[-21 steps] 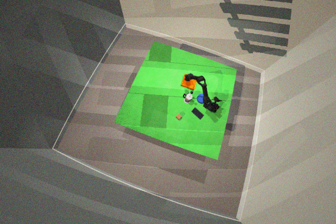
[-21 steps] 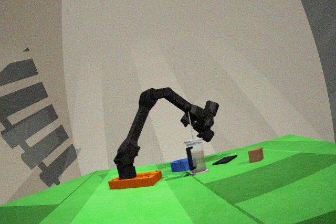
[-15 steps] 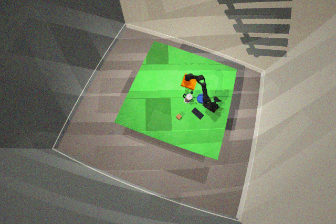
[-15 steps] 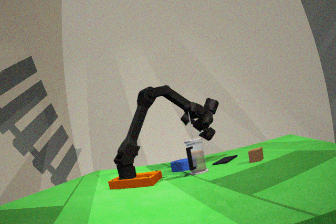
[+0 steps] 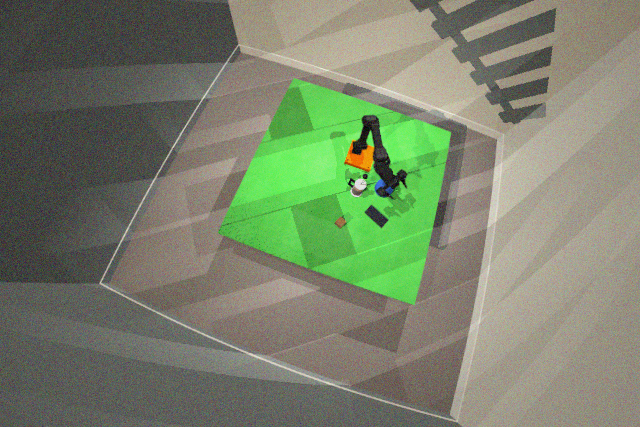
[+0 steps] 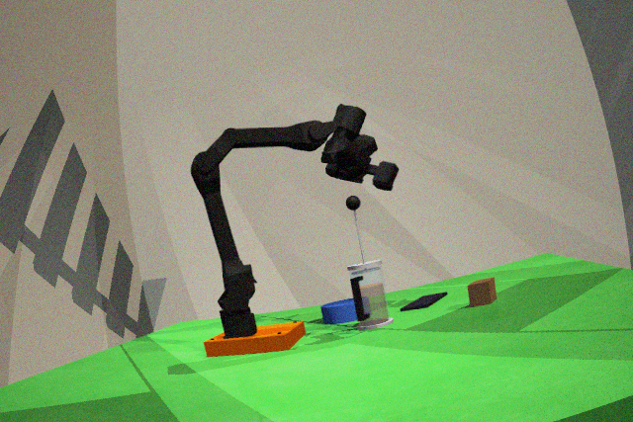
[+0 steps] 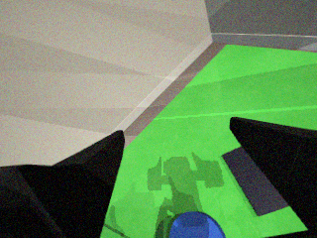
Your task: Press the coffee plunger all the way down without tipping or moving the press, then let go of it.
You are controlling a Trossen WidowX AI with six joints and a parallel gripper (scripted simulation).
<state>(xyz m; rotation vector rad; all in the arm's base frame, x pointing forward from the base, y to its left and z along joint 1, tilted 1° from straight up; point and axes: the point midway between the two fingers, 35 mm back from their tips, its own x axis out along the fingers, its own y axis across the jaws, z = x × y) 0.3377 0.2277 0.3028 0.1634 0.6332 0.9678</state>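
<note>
Now: gripper tip 8 cm past the glass coffee press, 22 cm to the left of it and 18 cm above it. Round my gripper tip: blue round disc (13 cm behind, 3 cm to the right, 29 cm below).
</note>
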